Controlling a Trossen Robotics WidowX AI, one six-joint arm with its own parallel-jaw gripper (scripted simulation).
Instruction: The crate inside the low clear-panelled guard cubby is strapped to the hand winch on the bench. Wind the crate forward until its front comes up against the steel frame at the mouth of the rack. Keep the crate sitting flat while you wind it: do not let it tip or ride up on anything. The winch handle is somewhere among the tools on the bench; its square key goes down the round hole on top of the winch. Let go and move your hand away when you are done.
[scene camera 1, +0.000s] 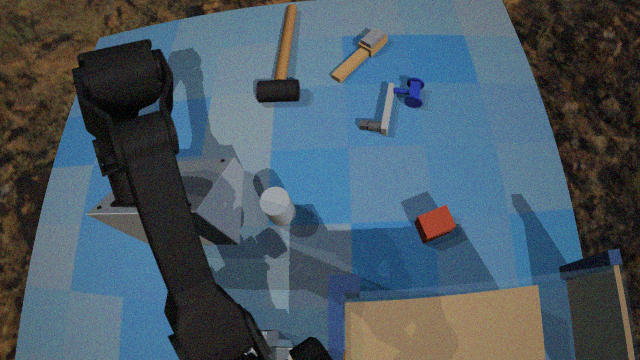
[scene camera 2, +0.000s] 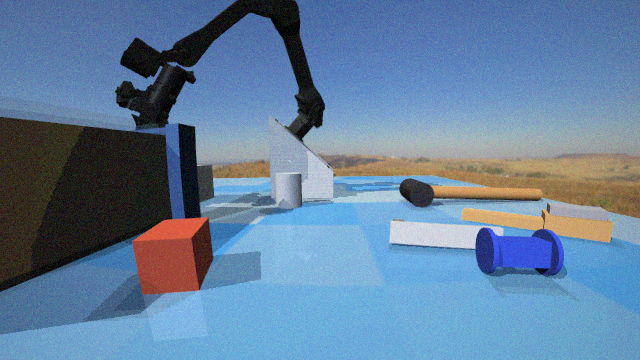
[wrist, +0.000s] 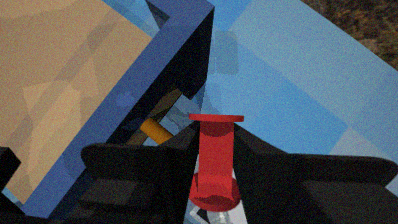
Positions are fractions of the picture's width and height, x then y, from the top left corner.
In view: the gripper (wrist: 0.54, 0.55), a red knob (wrist: 0.54, 0.84), a mallet (scene camera 2: 0.66, 0.54), a red cube (scene camera 2: 0.27, 0.71) and a frame (wrist: 0.45, 0.24).
The mallet shows as well in scene camera 1 (scene camera 1: 0.44, 0.25). The wrist view does not show the mallet: it is out of frame.
